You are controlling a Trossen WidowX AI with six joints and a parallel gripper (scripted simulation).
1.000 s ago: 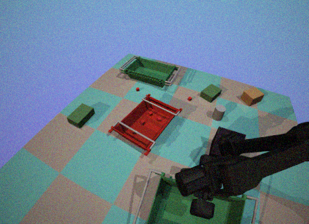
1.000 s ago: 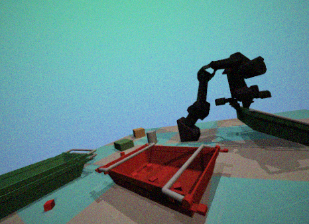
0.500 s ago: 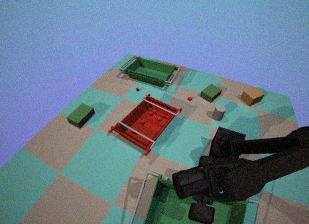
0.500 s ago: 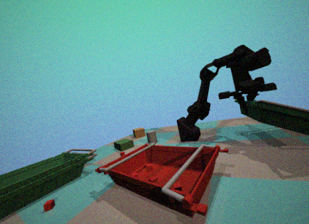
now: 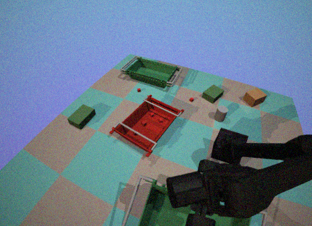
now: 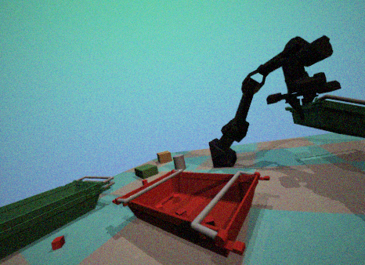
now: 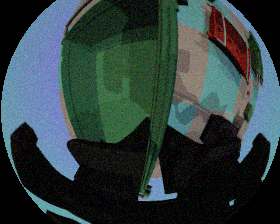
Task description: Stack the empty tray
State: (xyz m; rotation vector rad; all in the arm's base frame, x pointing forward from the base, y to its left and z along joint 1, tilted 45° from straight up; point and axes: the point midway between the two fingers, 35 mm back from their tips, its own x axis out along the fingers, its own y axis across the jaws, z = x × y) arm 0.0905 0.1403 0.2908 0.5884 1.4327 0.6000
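My gripper tip is now 80 mm to the right of the green tray. The rest, counted from my gripper tip: grey cylinder (520 mm to the right, 110 mm below, 50 mm behind); then small red block (560 mm to the right, 440 mm ahead, 140 mm below); then red cube (600 mm to the right, 140 mm below, 120 mm ahead).
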